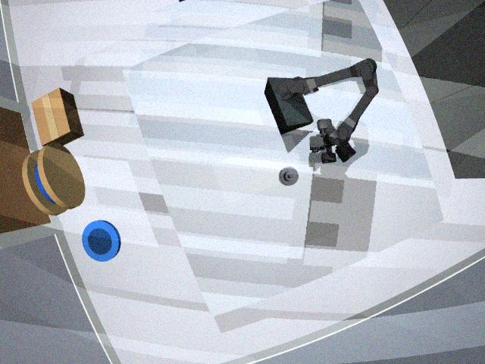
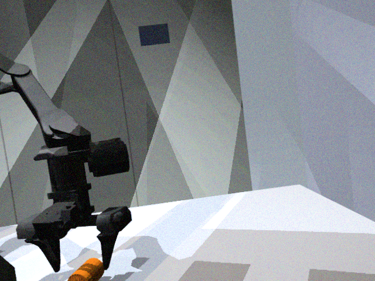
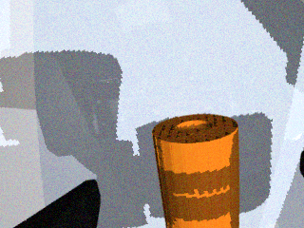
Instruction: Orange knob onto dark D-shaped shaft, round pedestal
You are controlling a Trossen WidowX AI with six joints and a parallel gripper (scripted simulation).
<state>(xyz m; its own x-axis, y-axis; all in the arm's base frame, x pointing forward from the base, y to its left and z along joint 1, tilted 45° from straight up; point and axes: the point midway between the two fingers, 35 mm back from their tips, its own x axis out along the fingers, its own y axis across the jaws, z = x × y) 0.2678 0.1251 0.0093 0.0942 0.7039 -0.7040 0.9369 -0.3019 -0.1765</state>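
Now: gripper tip 2 cm above the orange knob and 1 cm to the right of it. The rest, counted from my gripper tip: dark shaft (20 cm to the right, 7 cm ahead, 1 cm below).
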